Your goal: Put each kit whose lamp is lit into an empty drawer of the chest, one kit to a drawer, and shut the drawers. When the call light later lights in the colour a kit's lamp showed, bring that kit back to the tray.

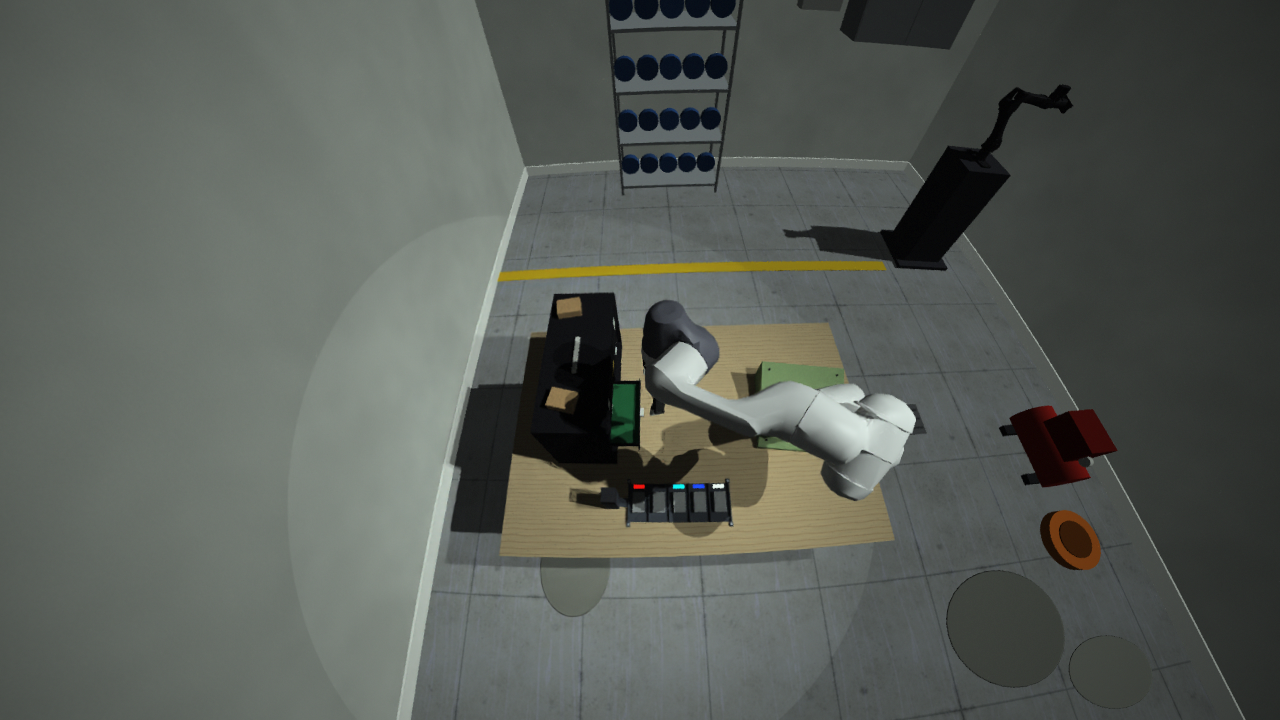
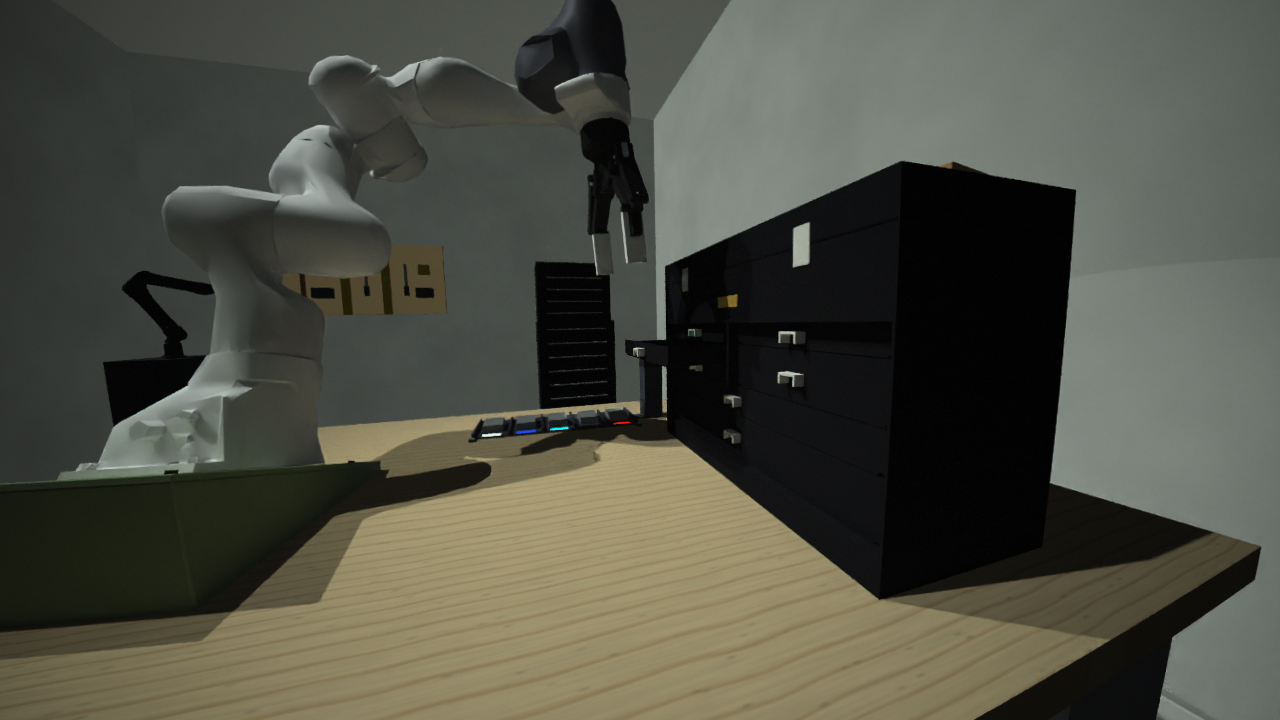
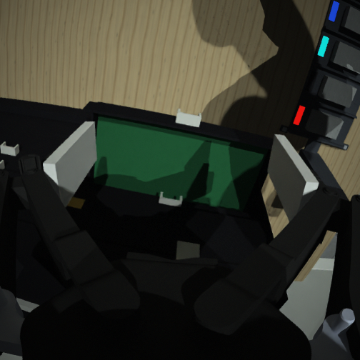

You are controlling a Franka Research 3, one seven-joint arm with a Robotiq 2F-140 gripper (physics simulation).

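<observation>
The black chest (image 1: 586,438) (image 2: 975,376) has one drawer (image 1: 625,412) (image 2: 646,343) (image 3: 150,152) pulled out. Its green floor shows with shadows on it and no kit. My gripper (image 2: 619,254) (image 3: 182,145) is open and empty, pointing down above the drawer, its fingertips spread along the drawer's length. The tray (image 1: 730,514) (image 3: 345,146) holds grey kits in a row. The kit nearest the chest (image 3: 324,123) has a red lamp, the one beside it (image 3: 337,91) shows no lit lamp, and then come cyan, blue and white lamps. I cannot make out a lit call light.
A dark post-like object (image 1: 609,497) (image 2: 650,389) stands between tray and chest. Two tan blocks (image 1: 569,308) (image 1: 562,399) and a white bar (image 1: 576,354) are on the chest top. The arm's green base (image 1: 801,374) (image 2: 98,546) stands across the wooden table (image 1: 554,528) (image 2: 554,626).
</observation>
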